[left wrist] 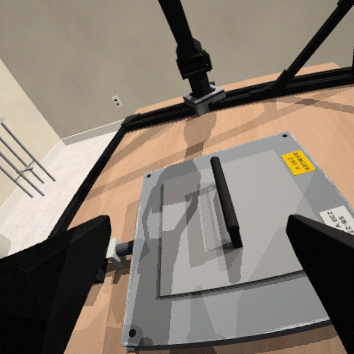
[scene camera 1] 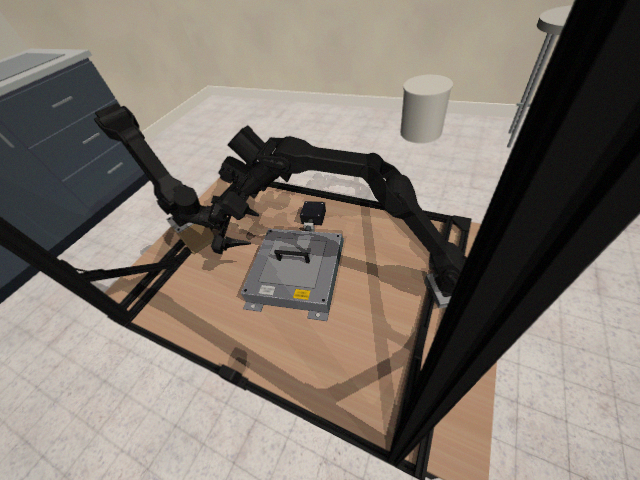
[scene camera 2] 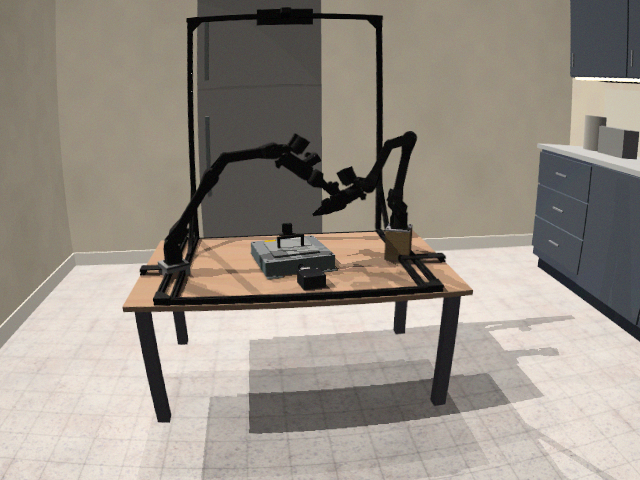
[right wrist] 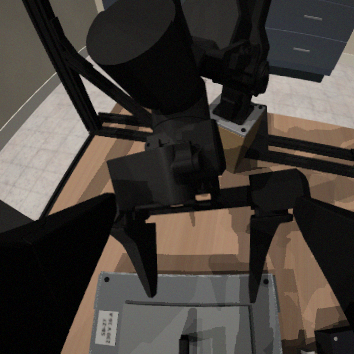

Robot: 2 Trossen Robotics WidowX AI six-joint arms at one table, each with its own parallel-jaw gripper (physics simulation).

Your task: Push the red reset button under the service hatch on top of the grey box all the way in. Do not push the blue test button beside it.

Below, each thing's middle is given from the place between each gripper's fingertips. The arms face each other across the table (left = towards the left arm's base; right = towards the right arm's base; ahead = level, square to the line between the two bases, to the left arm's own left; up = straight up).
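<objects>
There's the grey box [scene camera 1: 317, 301], and it's 27 cm below my right hand, 6 cm ahead of it and 15 cm to the right of it. My left gripper is 160 mm above that box, 60 mm short of it and 110 mm to the left of it. Going by its middle, the grey box is nearer to my left gripper than to my right hand.
</objects>
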